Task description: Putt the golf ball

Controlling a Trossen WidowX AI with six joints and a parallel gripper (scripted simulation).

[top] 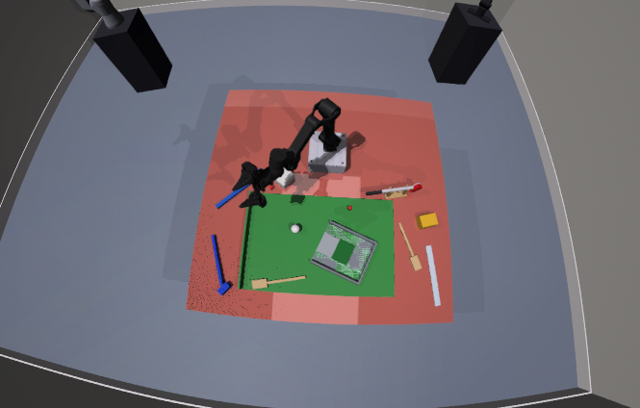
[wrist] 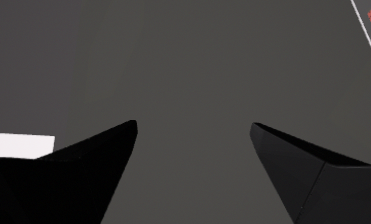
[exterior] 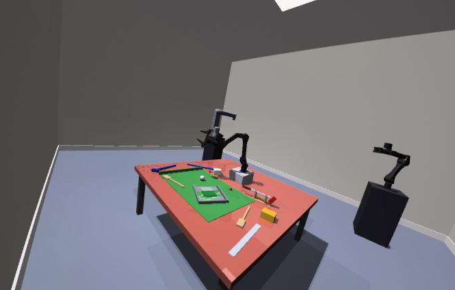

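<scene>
Now: gripper tip 13 cm past the red putter, 68 cm to the right of it and 34 cm above it. From my gripper tip the other things lie so: green mat (11 cm ahead, 28 cm to the left, 40 cm below); white golf ball (3 cm ahead, 18 cm to the left, 37 cm below); white block (24 cm behind, 13 cm to the left, 37 cm below).
</scene>
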